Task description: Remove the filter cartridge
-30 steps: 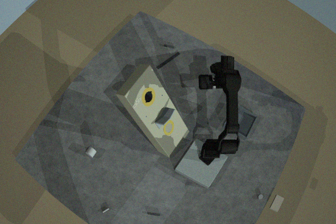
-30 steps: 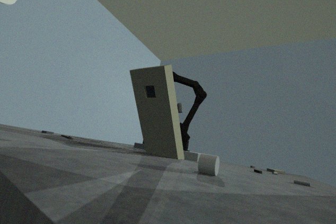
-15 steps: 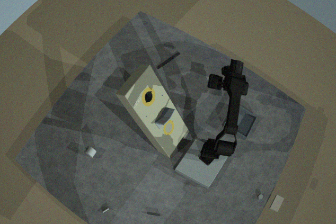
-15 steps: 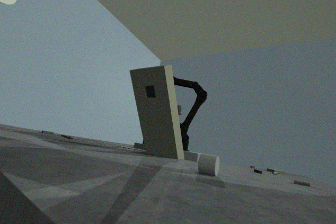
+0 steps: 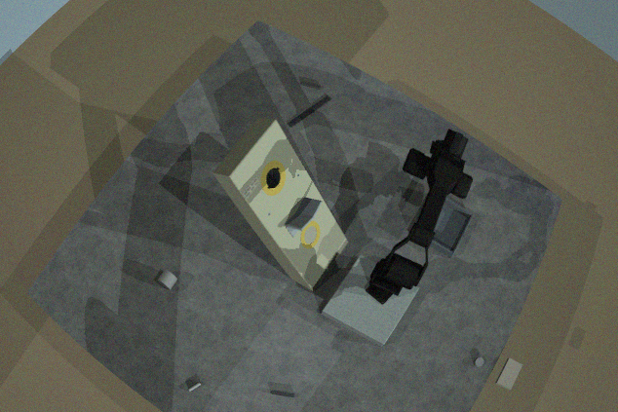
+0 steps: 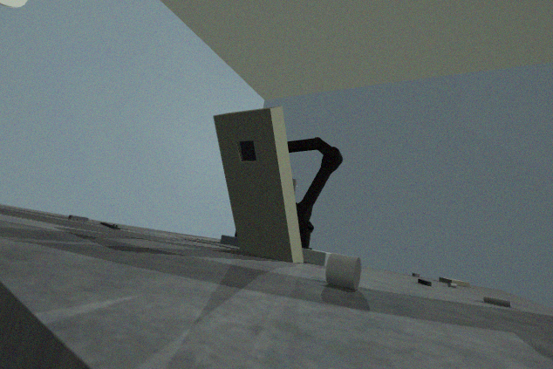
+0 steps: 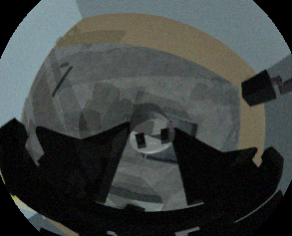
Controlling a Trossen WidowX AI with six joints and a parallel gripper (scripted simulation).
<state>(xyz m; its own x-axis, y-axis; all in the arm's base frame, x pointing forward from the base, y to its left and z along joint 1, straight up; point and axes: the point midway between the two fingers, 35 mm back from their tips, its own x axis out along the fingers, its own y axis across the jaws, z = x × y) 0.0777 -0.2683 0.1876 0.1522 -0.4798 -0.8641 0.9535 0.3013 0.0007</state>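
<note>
Now: the grey tray 100 mm behind my gripper tip, 10 mm to the right of it and 190 mm below it. From my gripper tip the other things lie so: round filter cartridge (right at my gripper tip).
</note>
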